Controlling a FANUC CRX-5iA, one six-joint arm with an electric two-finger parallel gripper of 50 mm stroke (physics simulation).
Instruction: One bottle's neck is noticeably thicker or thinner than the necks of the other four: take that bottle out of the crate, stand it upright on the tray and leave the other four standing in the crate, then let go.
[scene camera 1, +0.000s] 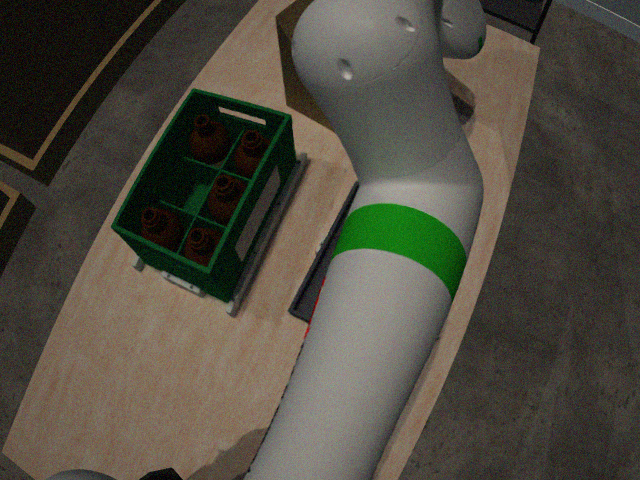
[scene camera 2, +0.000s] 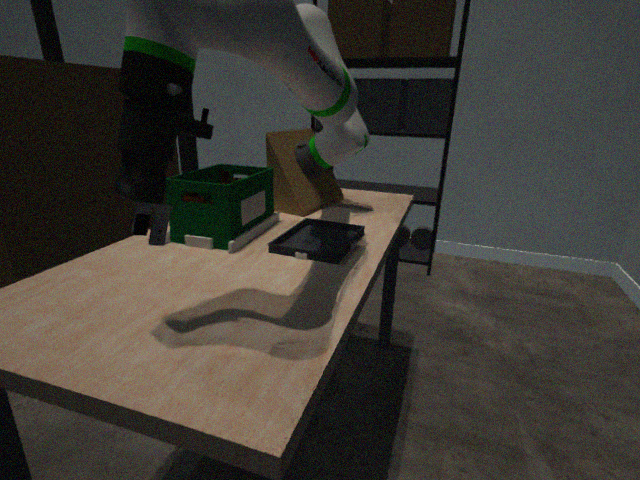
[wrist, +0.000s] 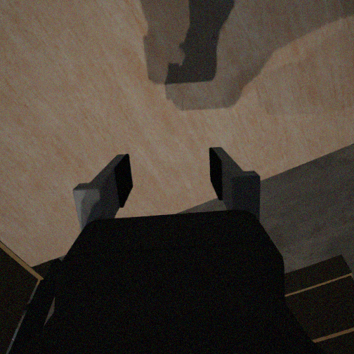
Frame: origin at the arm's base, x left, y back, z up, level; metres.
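Seen in the pictures: gripper, fingertip midpoint: (scene camera 2: 147, 239); arm's base, origin of the base link: (scene camera 2: 308, 160).
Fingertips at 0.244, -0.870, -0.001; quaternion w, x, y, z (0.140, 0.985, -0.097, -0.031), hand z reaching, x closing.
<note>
Offsets run from my fingertips to a thing's top centre, as dx, dy, dz.
The green crate @[-0.265, +0.446, +0.012] (scene camera 1: 170, 261) (scene camera 2: 201, 219) stands on the table with brown bottles upright inside: back left (scene camera 1: 209, 144), back right (scene camera 1: 250, 156), middle right (scene camera 1: 225, 200), front left (scene camera 1: 161, 228) and front right (scene camera 1: 200, 246). The middle-left compartment is empty. I cannot tell which neck differs in thickness. The dark tray (scene camera 1: 306, 305) (scene camera 2: 316, 240) lies right of the crate, empty in scene camera 2; the arm hides most of it in scene camera 1. My gripper (scene camera 2: 149, 224) (wrist: 169, 167) is open and empty, above the table on the near side of the crate.
A pale rail @[-0.168, +0.468, -0.133] (scene camera 1: 266, 240) (scene camera 2: 254, 232) runs along the crate's right side, with a small pale stop @[-0.232, +0.306, -0.133] (scene camera 1: 181, 283) (scene camera 2: 198, 241) at its front. A brown box-like block (scene camera 1: 299, 87) (scene camera 2: 289, 175) stands behind. The arm spans above the tray. A dark shelf rack (scene camera 2: 448, 129) stands beyond the table.
</note>
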